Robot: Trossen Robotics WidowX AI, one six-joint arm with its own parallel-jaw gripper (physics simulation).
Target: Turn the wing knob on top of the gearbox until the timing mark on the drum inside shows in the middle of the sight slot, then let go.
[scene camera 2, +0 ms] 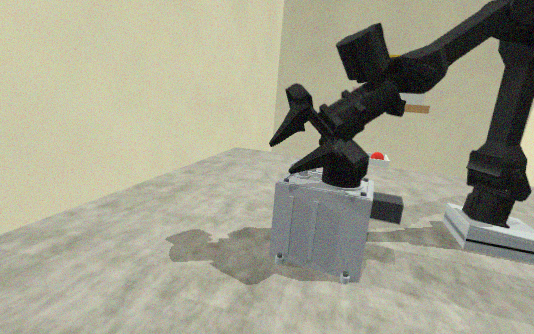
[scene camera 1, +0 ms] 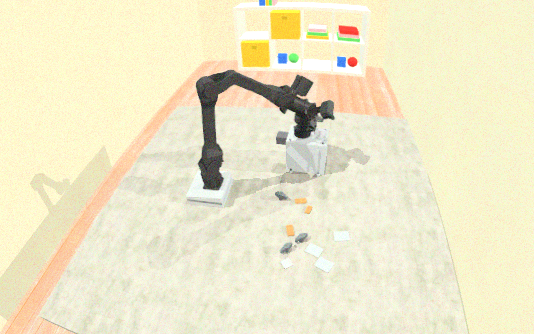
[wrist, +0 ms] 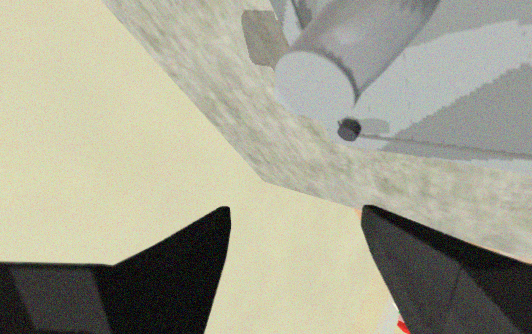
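Seen in the pictures: gripper, fingertip midpoint: (scene camera 2: 279,158) (scene camera 1: 328,119) (wrist: 295,215); arm's base, origin of the base link: (scene camera 2: 483,218) (scene camera 1: 213,183).
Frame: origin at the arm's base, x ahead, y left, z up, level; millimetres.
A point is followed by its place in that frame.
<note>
The gearbox (scene camera 1: 299,156) @(z 29, x 287, y 169 mm) (scene camera 2: 330,235) @(z 19, x 290, y 289 mm) (wrist: 460,65) @(z 88, x 336, y 246 mm) is a light grey box standing on the mat. A grey rounded bar, apparently the wing knob (wrist: 372,37), shows close up in the wrist view; in scene camera 2 a finger mostly hides it. A black round part (scene camera 1: 302,131) (scene camera 2: 344,176) @(z 110, x 283, y 260 mm) stands on the gearbox top, partly covered by my gripper. My gripper (scene camera 2: 281,158) @(z 129, x 385, y 287 mm) (wrist: 295,215) @(z 129, x 385, y 287 mm) is open and empty, tilted low over the gearbox top. Its fingertips are apart from the knob in the wrist view. I cannot make out the sight slot or timing mark.
A dark block (scene camera 1: 282,138) @(z 75, x 216, y 209 mm) (scene camera 2: 387,208) @(z 68, x 213, y 253 mm) sticks out of the gearbox's side. The arm's white base (scene camera 1: 210,192) @(z -1, x 4, y -44 mm) (scene camera 2: 492,240) @(z -19, x 4, y 70 mm) stands to one side. Small orange pieces (scene camera 1: 300,201) @(z -42, x 315, y 7 mm), dark grey pieces (scene camera 1: 301,237) @(z -22, x 342, y -164 mm) and white squares (scene camera 1: 324,264) @(z -45, x 425, y -239 mm) lie in front. A white shelf (scene camera 1: 302,39) stands behind.
</note>
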